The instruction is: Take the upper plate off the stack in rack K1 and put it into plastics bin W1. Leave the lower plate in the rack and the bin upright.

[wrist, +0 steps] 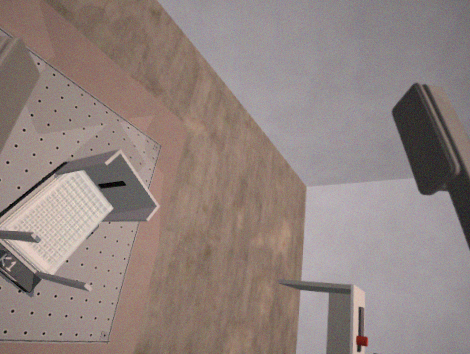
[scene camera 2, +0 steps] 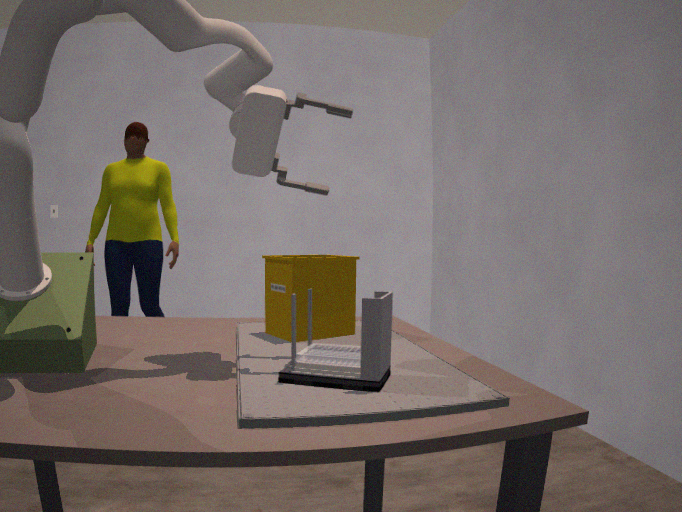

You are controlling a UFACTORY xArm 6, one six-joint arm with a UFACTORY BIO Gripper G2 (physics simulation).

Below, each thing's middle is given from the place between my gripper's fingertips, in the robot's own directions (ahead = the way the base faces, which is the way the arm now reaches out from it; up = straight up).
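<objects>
Relative to the yellow plastics bin [scene camera 2: 332, 278], my gripper is 20 mm short of it, 260 mm to the right of it and 280 mm above it.
</objects>
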